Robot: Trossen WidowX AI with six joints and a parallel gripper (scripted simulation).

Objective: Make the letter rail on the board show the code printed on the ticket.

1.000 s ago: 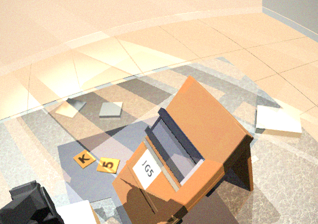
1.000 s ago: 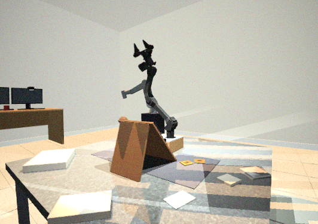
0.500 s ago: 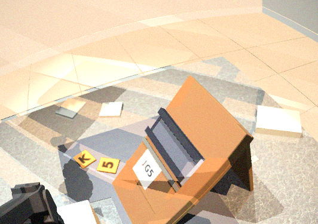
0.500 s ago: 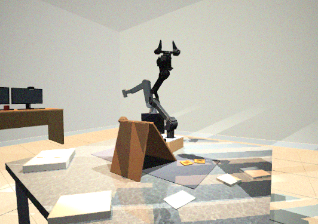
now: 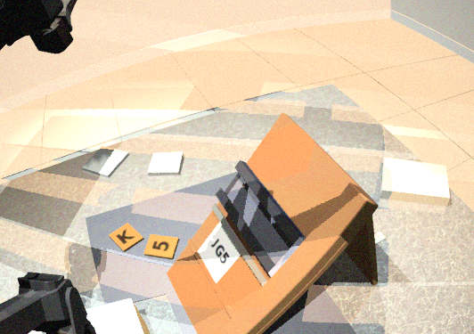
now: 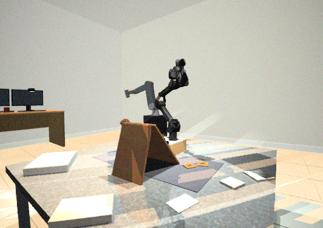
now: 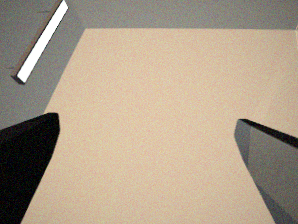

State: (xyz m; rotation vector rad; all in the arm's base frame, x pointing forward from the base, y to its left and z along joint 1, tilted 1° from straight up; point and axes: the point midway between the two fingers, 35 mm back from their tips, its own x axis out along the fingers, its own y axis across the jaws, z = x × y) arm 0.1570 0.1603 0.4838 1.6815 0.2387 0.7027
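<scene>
My gripper tip is now 3 cm short of the 5 tile, 5 cm to the right of it and 58 cm above it. Round my gripper tip: white ticket 11 cm ahead, 9 cm to the right, 49 cm below; then dark mat 3 cm ahead, 20 cm to the right, 59 cm below; then white block 60 cm ahead, 8 cm to the right, 57 cm below.
</scene>
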